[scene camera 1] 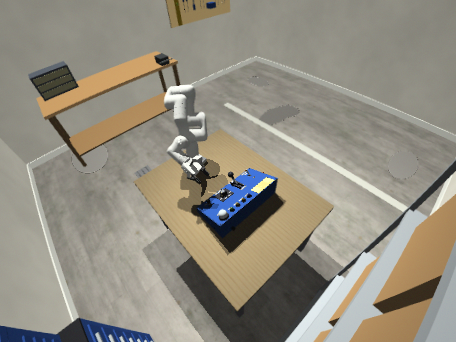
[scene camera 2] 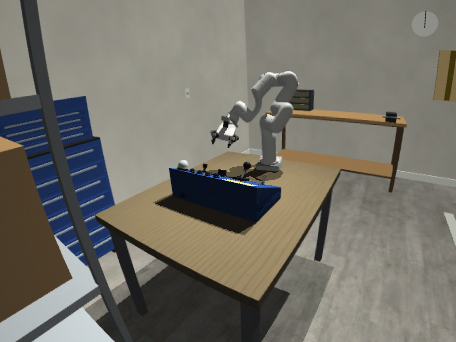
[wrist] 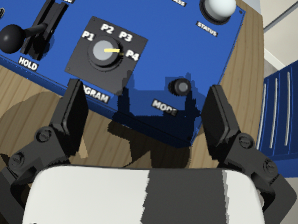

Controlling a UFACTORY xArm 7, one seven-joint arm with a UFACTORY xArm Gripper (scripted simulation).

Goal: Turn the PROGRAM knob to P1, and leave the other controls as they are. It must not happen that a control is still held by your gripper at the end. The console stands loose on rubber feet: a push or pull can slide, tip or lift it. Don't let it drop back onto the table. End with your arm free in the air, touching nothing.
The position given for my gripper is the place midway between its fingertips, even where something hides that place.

Observation:
I see my gripper (wrist: pixel 145 96) and a blue console (scene camera 2: pixel 236 196).
The blue console is seen too in scene camera 1 (scene camera 1: pixel 233 203) and in the wrist view (wrist: pixel 132 87).

